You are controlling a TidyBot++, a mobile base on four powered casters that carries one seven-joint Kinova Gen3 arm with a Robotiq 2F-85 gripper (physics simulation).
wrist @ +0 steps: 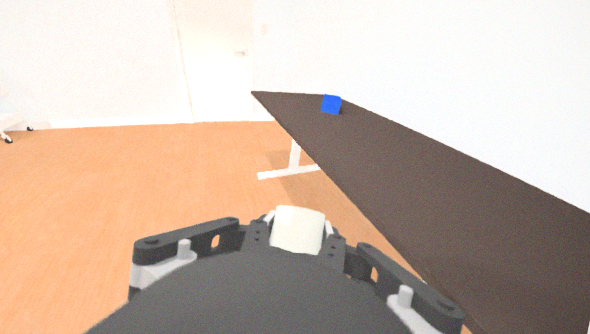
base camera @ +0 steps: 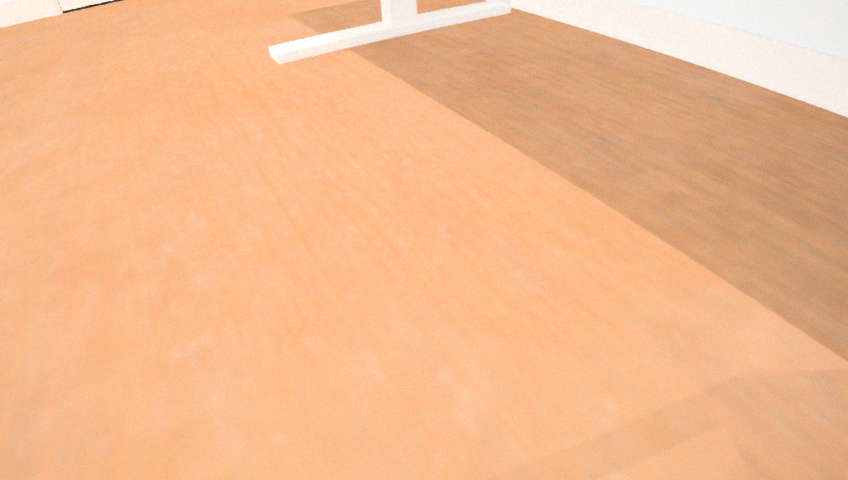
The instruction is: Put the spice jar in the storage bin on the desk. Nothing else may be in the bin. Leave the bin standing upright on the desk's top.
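Note:
I can see my gripper [wrist: 298,225], and there's a spice jar [wrist: 296,229] and a desk [wrist: 498,247] as well. The jar is out of frame in the base camera view, though.

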